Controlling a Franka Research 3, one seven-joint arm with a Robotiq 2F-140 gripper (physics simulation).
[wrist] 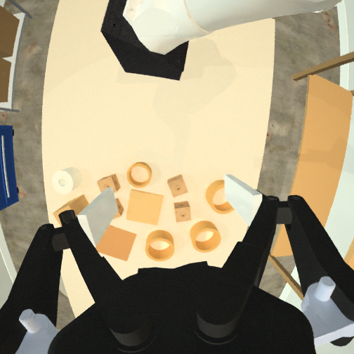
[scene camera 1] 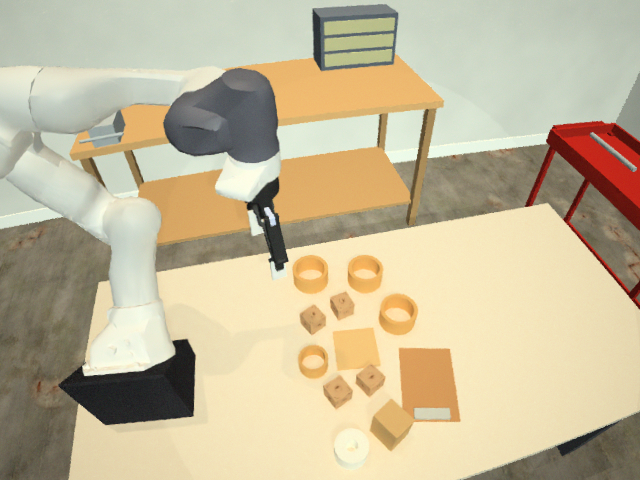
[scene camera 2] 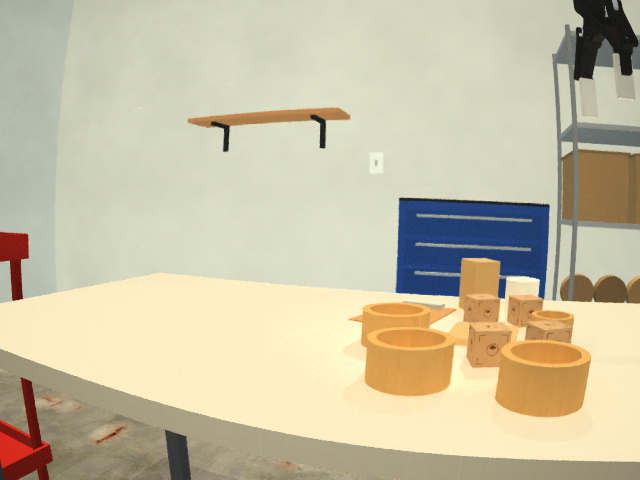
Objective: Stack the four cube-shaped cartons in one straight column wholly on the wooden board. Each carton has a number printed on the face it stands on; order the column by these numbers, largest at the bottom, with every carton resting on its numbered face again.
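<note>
Four small brown cube cartons stand apart on the table, around a flat square wooden board [scene camera 1: 356,348] [scene camera 2: 457,334] [wrist: 145,206]. Two are on the far side in scene camera 1: one carton [scene camera 1: 312,319] [scene camera 2: 549,334] [wrist: 177,185] and a second carton [scene camera 1: 342,305] [scene camera 2: 485,346] [wrist: 182,211]. A third carton [scene camera 1: 338,391] [scene camera 2: 525,311] [wrist: 108,183] and a fourth carton [scene camera 1: 370,379] [scene camera 2: 480,309] [wrist: 119,207] are on the near side; a finger partly hides the fourth in the wrist view. Their undersides and numbers are hidden. My gripper [scene camera 1: 267,246] [scene camera 2: 606,91] [wrist: 169,192] is open and empty, high above the table.
Three large rings [scene camera 1: 310,273] [scene camera 1: 364,273] [scene camera 1: 398,313] and a smaller ring [scene camera 1: 313,361] stand near the cartons. A tall tan box [scene camera 1: 391,423], a white cylinder [scene camera 1: 351,448] and an orange-brown sheet [scene camera 1: 429,379] with a grey strip [scene camera 1: 432,413] lie nearer the front.
</note>
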